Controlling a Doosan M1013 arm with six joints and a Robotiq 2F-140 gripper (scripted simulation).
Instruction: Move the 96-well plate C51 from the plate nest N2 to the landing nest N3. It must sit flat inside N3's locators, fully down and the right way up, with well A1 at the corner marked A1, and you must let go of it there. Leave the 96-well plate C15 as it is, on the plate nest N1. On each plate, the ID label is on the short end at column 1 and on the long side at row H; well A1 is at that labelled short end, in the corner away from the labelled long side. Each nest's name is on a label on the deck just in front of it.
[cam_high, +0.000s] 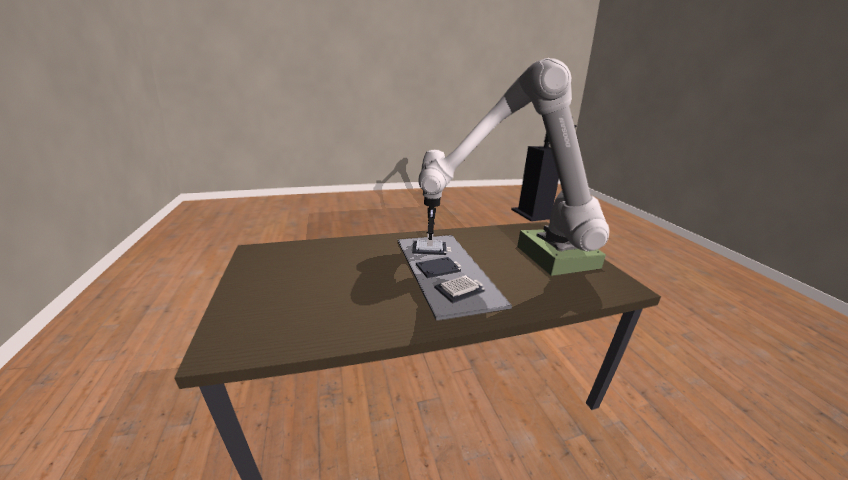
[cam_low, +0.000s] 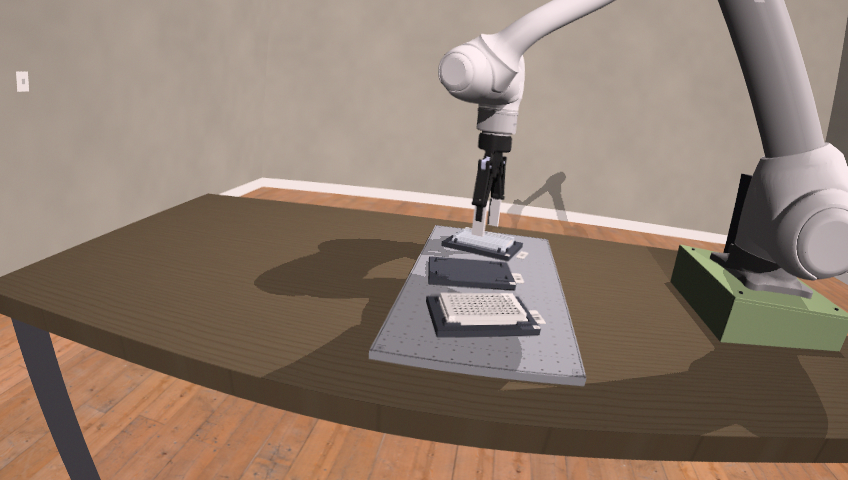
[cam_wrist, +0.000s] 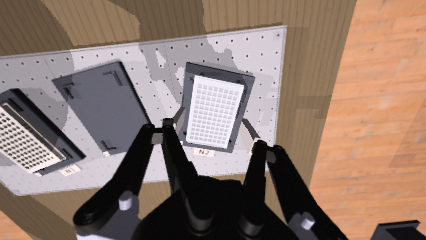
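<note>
Right now my hand is 60 mm above the nest N2. From my hand the other things lie so: landing nest N3 (190 mm to the left, 60 mm below, 30 mm ahead); N3 label (180 mm to the left, 60 mm below, 60 mm behind); N2 label (90 mm behind, 60 mm below, 40 mm to the left).
</note>
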